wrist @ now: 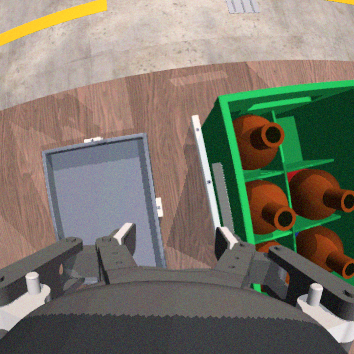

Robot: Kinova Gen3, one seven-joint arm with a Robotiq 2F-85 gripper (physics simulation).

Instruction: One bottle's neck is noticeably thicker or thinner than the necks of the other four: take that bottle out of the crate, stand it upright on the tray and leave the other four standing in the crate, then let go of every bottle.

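Observation:
The green crate (295, 90) is at the right, partly cut off by the view's edge. Several brown bottles stand in its compartments: one at back left (249, 145), one at middle left (262, 200), one in the right column (312, 195), one nearer in that column (317, 242), and one at near left (267, 247), mostly hidden by my gripper. I cannot tell from this angle which neck differs. The grey-blue tray (100, 195) lies left of the crate, with no bottle on its visible part. My gripper (175, 237) is open and empty, above the gap between tray and crate.
The tray's raised walls and the crate's tall left wall flank a strip of brown wooden table (172, 115). A white strip (203, 155) runs along the crate's left side. Beyond the table's curved edge is a grey floor with a yellow line (60, 19).

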